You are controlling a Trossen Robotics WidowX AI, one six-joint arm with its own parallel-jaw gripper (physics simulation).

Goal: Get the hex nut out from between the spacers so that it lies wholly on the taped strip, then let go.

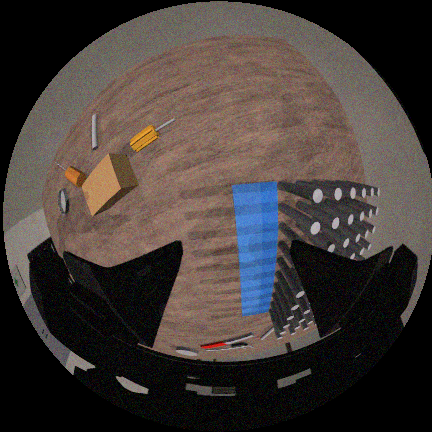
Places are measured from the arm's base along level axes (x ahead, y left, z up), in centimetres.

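Pixels of known places: gripper, fingertip midpoint: (238, 247).
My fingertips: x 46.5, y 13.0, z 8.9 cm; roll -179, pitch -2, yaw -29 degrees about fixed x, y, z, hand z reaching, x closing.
Observation:
Ahead of a thing's pixels: the offset from my fingertips to its top centre. "*": to the spot under its first point.
The taped strip @[* dy -6.3, dx +2.7, dz -15.3 cm] (256, 225) is a long blue band on the wooden table, seen between the fingers and striped with shadows. The spacers @[* dy -2.0, dx +10.1, dz -4.4 cm] (318, 196) are tall dark posts with pale round tops, standing in rows along the strip's right edge. The right finger hides part of them. The hex nut does not show; the posts or the finger may hide it. My gripper (238, 247) is open and empty, above the table, with its left finger left of the strip and its right finger over the spacers.
A tan box @[dy +15.4, dx -17.4, dz -9.5 cm] (104, 185) stands at the left. Near it lie a yellow-handled screwdriver @[dy +17.6, dx -4.6, dz -12.3 cm] (144, 138), an orange-handled tool @[dy +34.3, dx -34.6, dz -11.8 cm] (75, 176), a grey rod @[dy +32.5, dx -17.7, dz -13.8 cm] (94, 131) and a grey disc @[dy +28.7, dx -44.5, dz -13.6 cm] (63, 201). A red-handled tool @[dy -48.6, dx -26.3, dz -14.0 cm] (213, 345) and another pale disc @[dy -55.6, dx -52.1, dz -13.1 cm] (187, 351) lie at the bottom.

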